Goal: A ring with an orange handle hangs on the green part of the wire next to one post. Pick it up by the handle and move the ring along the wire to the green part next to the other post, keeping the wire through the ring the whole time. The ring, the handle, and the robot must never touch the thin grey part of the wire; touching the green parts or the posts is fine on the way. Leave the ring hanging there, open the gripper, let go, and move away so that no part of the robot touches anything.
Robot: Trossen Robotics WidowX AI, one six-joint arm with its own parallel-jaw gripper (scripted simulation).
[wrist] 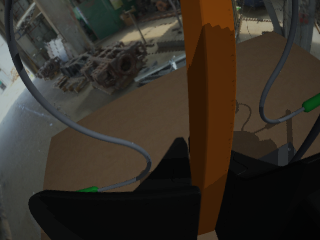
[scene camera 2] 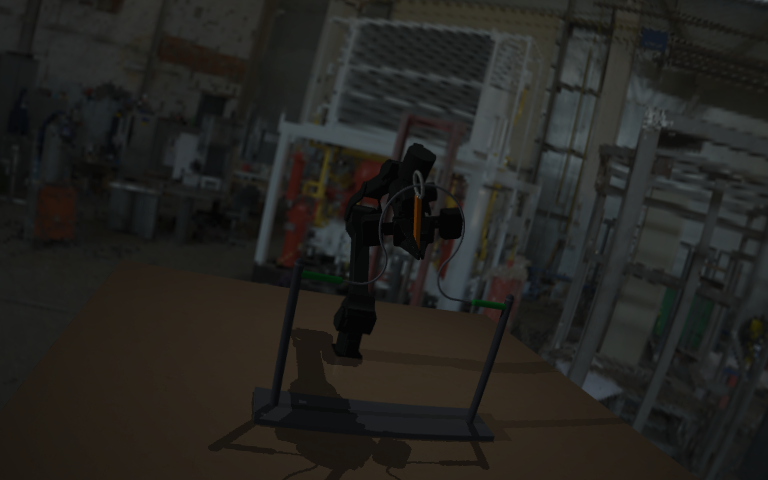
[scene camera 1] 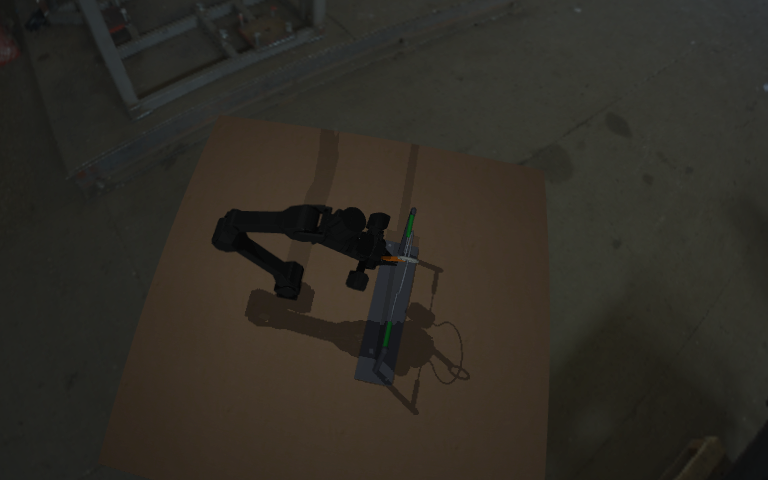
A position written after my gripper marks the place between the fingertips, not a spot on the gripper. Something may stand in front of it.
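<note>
My gripper (scene camera 2: 420,258) is carrying a ring. You'd find the gripper (wrist: 185,144) (scene camera 1: 396,263) in those views too.
</note>
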